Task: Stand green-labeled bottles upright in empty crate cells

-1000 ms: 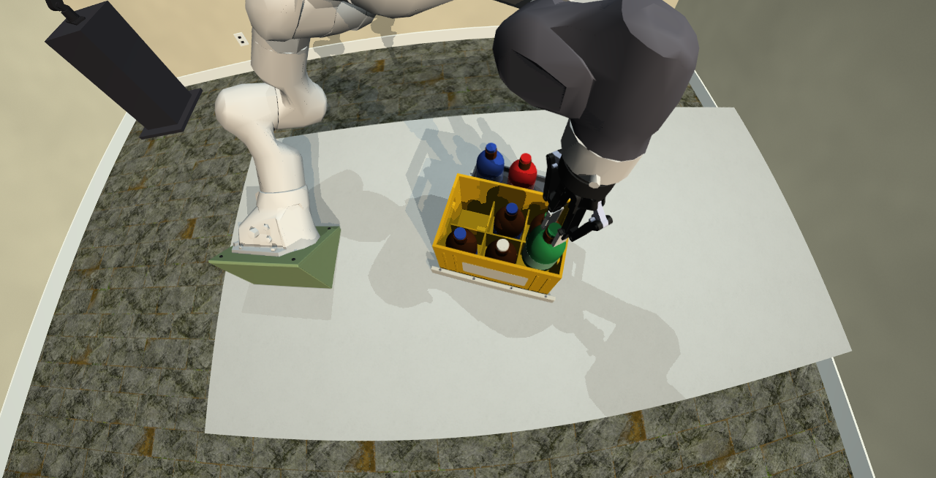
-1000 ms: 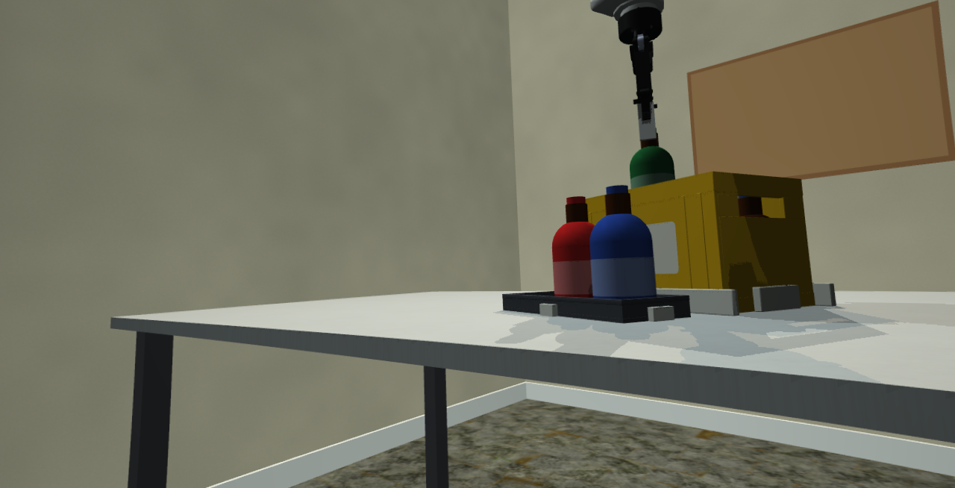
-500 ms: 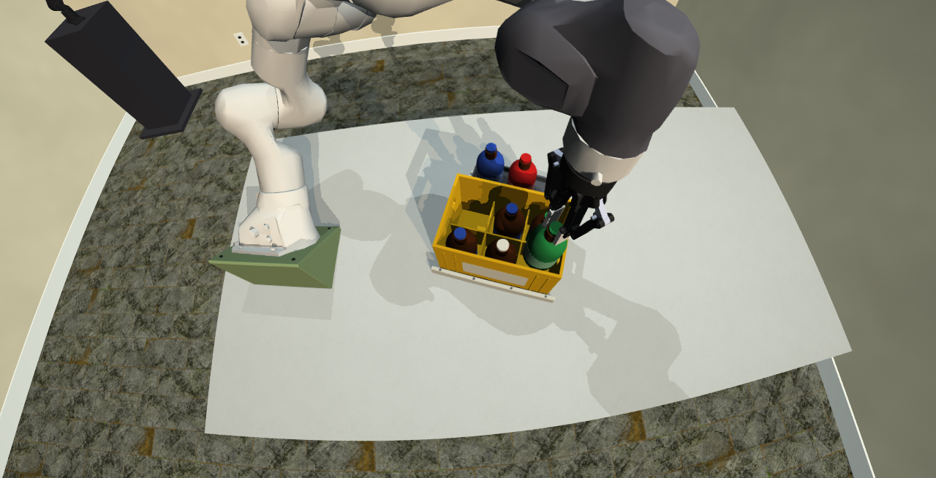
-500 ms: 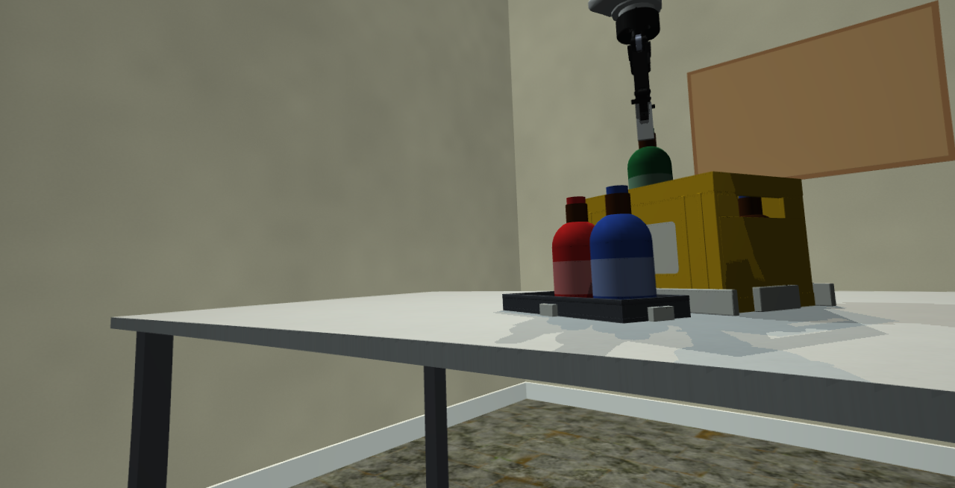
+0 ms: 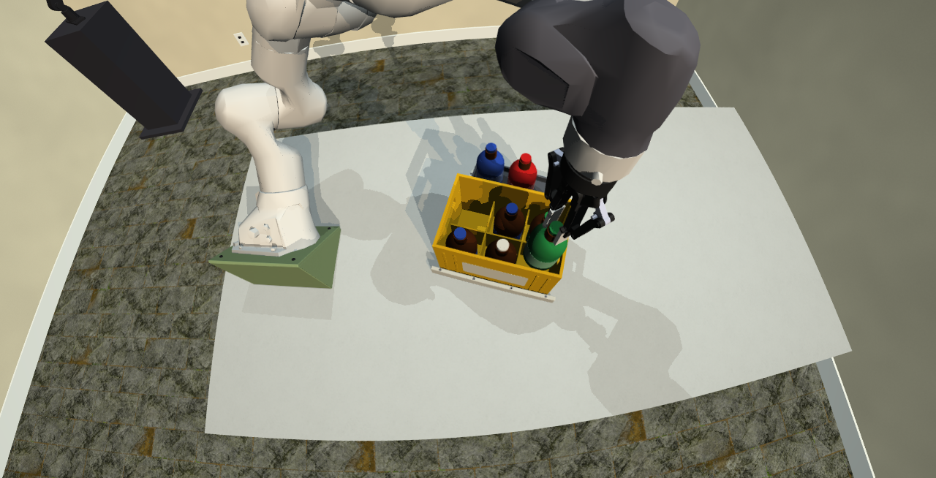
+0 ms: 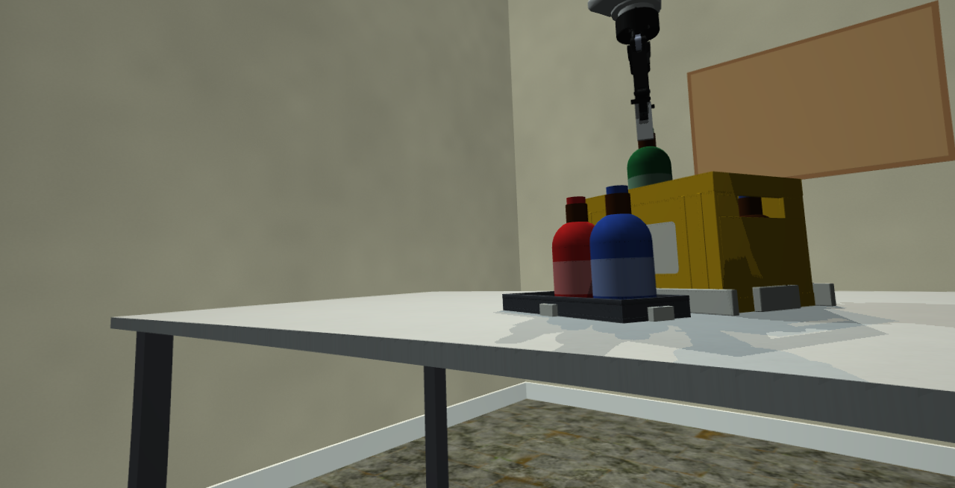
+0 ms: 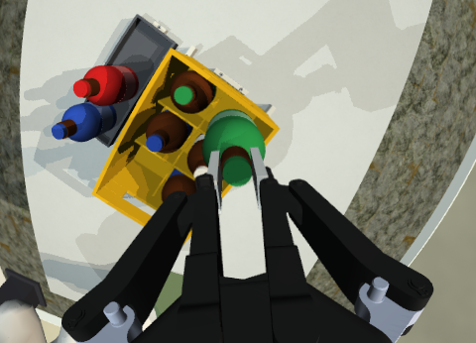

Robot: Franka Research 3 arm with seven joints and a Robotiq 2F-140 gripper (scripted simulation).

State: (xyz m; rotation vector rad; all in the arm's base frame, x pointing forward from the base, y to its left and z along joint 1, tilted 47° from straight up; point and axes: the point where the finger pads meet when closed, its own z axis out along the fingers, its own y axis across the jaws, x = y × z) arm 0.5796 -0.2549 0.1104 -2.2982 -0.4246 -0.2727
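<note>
Right now the green-labeled bottle is 90 mm below my hand. The rest, counted from my hand: blue-labeled bottle (80 mm behind, 290 mm to the left, 230 mm below); red bottle (250 mm to the left, 230 mm below); dark tray (250 mm to the left, 300 mm below).
</note>
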